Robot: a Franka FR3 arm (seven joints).
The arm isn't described. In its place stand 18 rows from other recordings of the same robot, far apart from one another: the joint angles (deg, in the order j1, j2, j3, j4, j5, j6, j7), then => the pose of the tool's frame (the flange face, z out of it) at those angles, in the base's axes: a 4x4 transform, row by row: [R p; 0 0 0 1], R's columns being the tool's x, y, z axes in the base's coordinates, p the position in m.
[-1.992, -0.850, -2.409, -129.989, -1.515, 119.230, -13.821] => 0.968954 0.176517 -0.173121 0.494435; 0.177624 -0.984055 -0.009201 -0.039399; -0.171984 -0.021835 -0.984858 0.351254; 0 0 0 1
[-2.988, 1.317, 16.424, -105.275, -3.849, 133.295, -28.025] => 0.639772 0.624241 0.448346 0.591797; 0.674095 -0.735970 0.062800 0.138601; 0.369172 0.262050 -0.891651 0.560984; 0 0 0 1
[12.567, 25.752, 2.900, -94.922, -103.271, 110.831, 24.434] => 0.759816 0.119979 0.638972 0.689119; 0.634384 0.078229 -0.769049 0.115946; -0.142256 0.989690 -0.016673 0.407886; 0 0 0 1
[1.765, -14.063, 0.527, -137.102, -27.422, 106.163, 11.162] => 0.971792 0.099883 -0.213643 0.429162; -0.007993 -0.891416 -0.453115 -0.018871; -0.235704 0.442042 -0.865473 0.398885; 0 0 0 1
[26.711, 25.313, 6.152, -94.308, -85.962, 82.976, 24.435] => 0.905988 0.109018 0.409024 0.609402; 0.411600 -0.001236 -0.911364 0.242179; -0.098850 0.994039 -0.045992 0.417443; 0 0 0 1
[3.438, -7.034, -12.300, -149.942, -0.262, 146.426, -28.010] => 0.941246 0.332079 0.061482 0.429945; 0.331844 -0.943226 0.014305 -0.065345; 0.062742 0.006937 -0.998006 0.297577; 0 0 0 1
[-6.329, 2.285, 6.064, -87.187, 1.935, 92.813, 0.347] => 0.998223 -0.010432 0.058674 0.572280; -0.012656 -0.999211 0.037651 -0.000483; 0.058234 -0.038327 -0.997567 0.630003; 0 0 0 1
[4.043, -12.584, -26.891, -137.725, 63.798, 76.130, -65.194] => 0.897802 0.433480 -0.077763 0.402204; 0.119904 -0.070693 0.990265 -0.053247; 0.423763 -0.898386 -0.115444 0.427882; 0 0 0 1
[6.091, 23.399, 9.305, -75.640, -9.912, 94.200, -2.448] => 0.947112 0.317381 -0.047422 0.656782; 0.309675 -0.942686 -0.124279 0.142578; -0.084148 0.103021 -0.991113 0.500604; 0 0 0 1
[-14.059, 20.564, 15.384, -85.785, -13.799, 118.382, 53.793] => 0.631022 -0.741595 0.227702 0.687043; -0.737915 -0.664360 -0.118777 -0.022807; 0.239360 -0.093074 -0.966459 0.492381; 0 0 0 1
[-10.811, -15.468, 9.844, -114.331, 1.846, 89.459, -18.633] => 0.942817 0.288283 -0.167298 0.457765; 0.290946 -0.956698 -0.008911 0.003314; -0.162623 -0.040273 -0.985866 0.559896; 0 0 0 1
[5.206, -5.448, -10.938, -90.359, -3.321, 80.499, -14.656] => 0.985227 0.150191 -0.082279 0.503580; 0.148082 -0.988483 -0.031201 -0.062983; -0.086017 0.018556 -0.996121 0.657342; 0 0 0 1
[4.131, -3.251, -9.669, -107.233, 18.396, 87.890, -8.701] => 0.972226 -0.020337 -0.233157 0.514199; 0.063913 -0.935281 0.348087 -0.016563; -0.225146 -0.353321 -0.908005 0.518618; 0 0 0 1
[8.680, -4.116, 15.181, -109.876, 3.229, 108.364, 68.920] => 0.694574 -0.718964 0.025641 0.495299; -0.719205 -0.693051 0.049251 0.227188; -0.017639 -0.052649 -0.998457 0.524956; 0 0 0 1
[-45.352, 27.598, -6.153, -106.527, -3.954, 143.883, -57.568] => 0.984685 0.169727 0.039853 0.413819; 0.174234 -0.966111 -0.190455 -0.511034; 0.006177 0.194482 -0.980887 0.277743; 0 0 0 1
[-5.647, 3.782, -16.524, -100.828, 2.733, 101.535, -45.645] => 0.921125 0.387564 -0.036367 0.537531; 0.388937 -0.920164 0.045017 -0.210478; -0.016017 -0.055611 -0.998324 0.515832; 0 0 0 1
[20.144, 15.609, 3.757, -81.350, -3.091, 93.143, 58.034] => 0.829263 -0.556993 -0.045628 0.585974; -0.558840 -0.827123 -0.059714 0.248025; -0.004480 0.075017 -0.997172 0.538268; 0 0 0 1
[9.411, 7.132, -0.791, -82.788, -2.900, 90.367, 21.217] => 0.975776 -0.218216 0.015568 0.587826; -0.217195 -0.974819 -0.050540 0.084214; 0.026205 0.045935 -0.998601 0.613190; 0 0 0 1
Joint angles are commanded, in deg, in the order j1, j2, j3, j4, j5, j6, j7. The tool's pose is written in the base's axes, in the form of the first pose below.
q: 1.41 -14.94 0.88 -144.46 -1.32 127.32 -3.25
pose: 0.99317 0.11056 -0.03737 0.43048; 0.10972 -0.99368 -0.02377 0.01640; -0.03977 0.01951 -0.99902 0.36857; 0 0 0 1
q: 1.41 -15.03 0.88 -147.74 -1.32 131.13 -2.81
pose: 0.99423 0.10390 -0.02660 0.42056; 0.10332 -0.99440 -0.02240 0.01614; -0.02878 0.01952 -0.99940 0.35035; 0 0 0 1
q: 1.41 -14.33 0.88 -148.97 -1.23 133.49 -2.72
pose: 0.99461 0.10185 -0.01920 0.41844; 0.10147 -0.99463 -0.02015 0.01619; -0.02115 0.01809 -0.99961 0.33972; 0 0 0 1
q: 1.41 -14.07 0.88 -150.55 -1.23 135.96 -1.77
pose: 0.99627 0.08585 -0.00824 0.41417; 0.08568 -0.99614 -0.01900 0.01612; -0.00984 0.01822 -0.99979 0.33013; 0 0 0 1
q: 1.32 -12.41 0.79 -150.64 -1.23 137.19 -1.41
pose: 0.99688 0.07704 -0.01740 0.41577; 0.07672 -0.99689 -0.01820 0.01497; -0.01875 0.01681 -0.99968 0.31932; 0 0 0 1
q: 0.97 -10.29 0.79 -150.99 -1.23 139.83 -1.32
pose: 0.99743 0.07008 -0.01458 0.41796; 0.06984 -0.99742 -0.01676 0.01264; -0.01572 0.01570 -0.99975 0.30542; 0 0 0 1
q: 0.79 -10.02 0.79 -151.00 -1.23 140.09 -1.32
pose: 0.99764 0.06703 -0.01499 0.41829; 0.06678 -0.99763 -0.01659 0.01136; -0.01606 0.01555 -0.99975 0.30378; 0 0 0 1
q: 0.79 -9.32 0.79 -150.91 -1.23 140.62 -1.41
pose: 0.99750 0.06876 -0.01639 0.41947; 0.06850 -0.99752 -0.01631 0.01142; -0.01747 0.01514 -0.99973 0.30007; 0 0 0 1
